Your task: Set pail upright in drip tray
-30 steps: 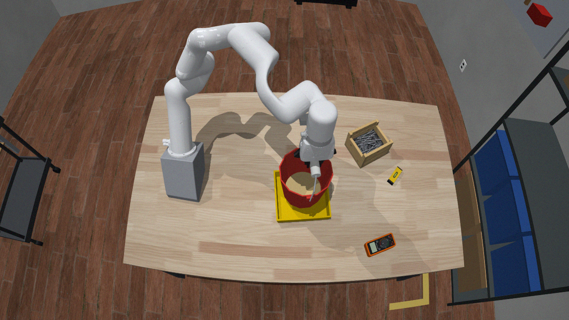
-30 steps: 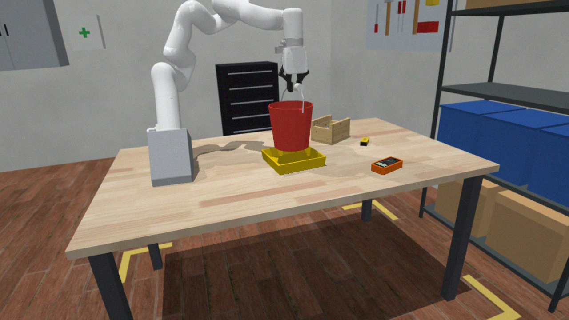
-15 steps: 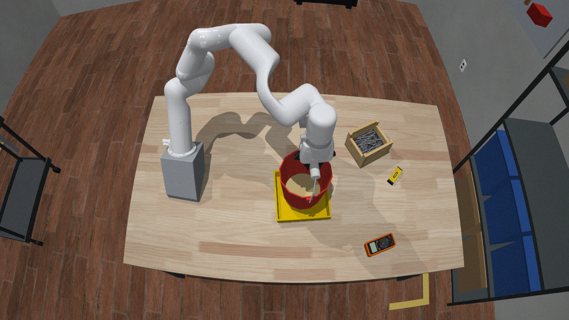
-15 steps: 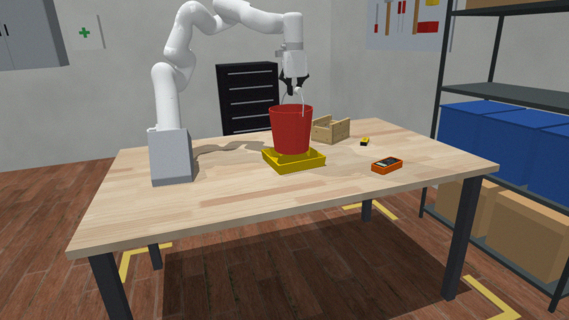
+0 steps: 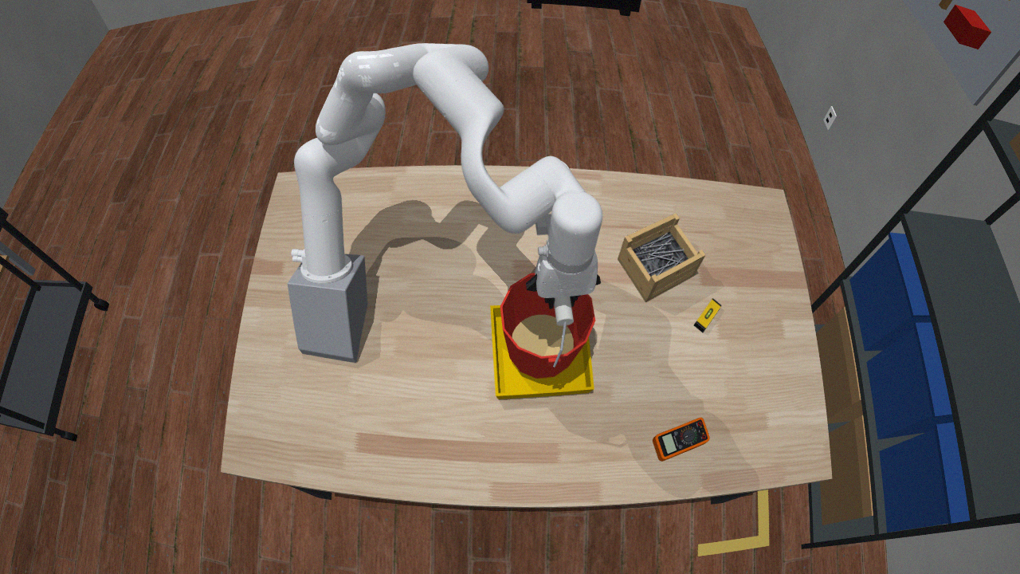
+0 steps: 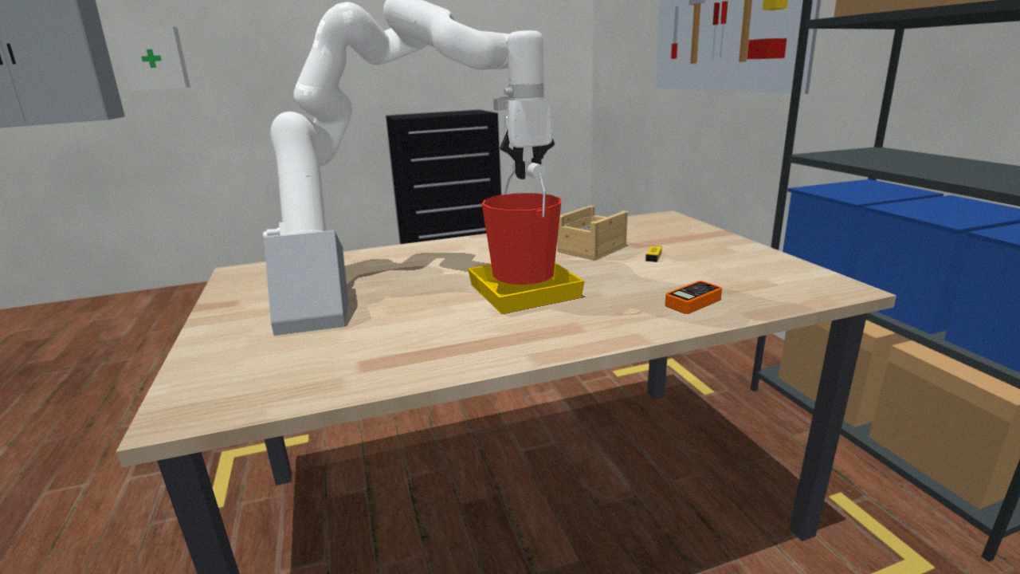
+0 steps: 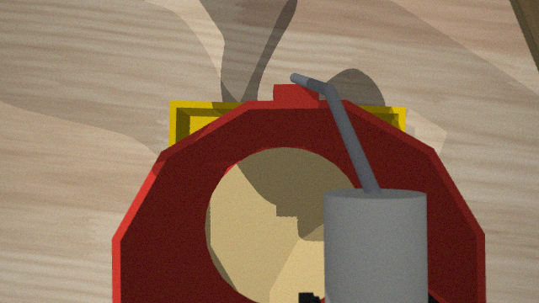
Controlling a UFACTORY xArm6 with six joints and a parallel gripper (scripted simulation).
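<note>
The red pail is 10 cm below my hand and 1 cm behind it. Round my hand: wire handle 3 cm below, 1 cm behind; then yellow drip tray 28 cm below, 2 cm behind.
</note>
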